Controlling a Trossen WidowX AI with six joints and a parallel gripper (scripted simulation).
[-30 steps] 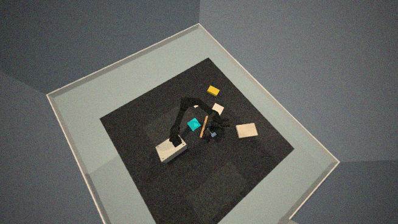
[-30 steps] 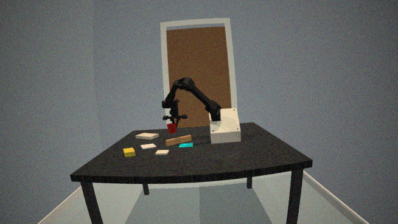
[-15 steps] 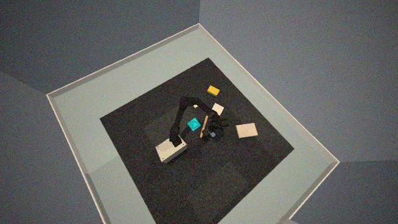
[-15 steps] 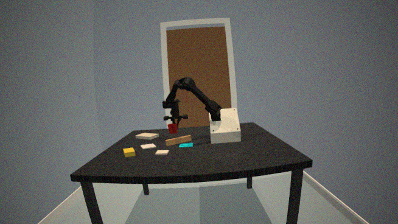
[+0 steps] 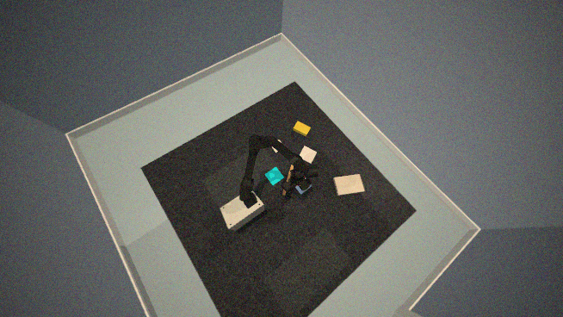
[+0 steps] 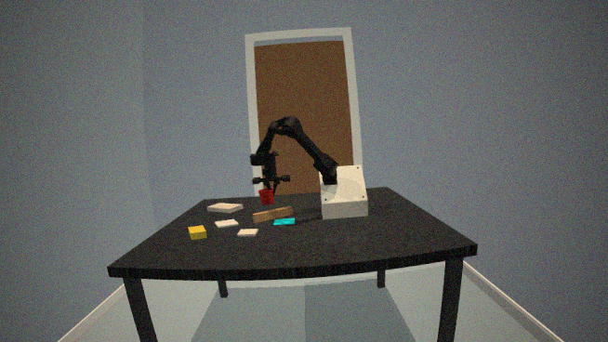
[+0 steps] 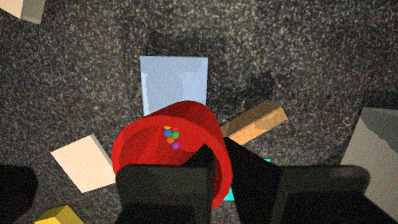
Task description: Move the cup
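Right now my gripper tip is 130 mm to the right of the cyan pad, 110 mm above it and 60 mm past it. The rest, counted from my gripper tip: orange bar 90 mm below, 50 mm to the left; then red cup 30 mm ahead; then light blue pad 110 mm below, 60 mm ahead, 30 mm to the right.
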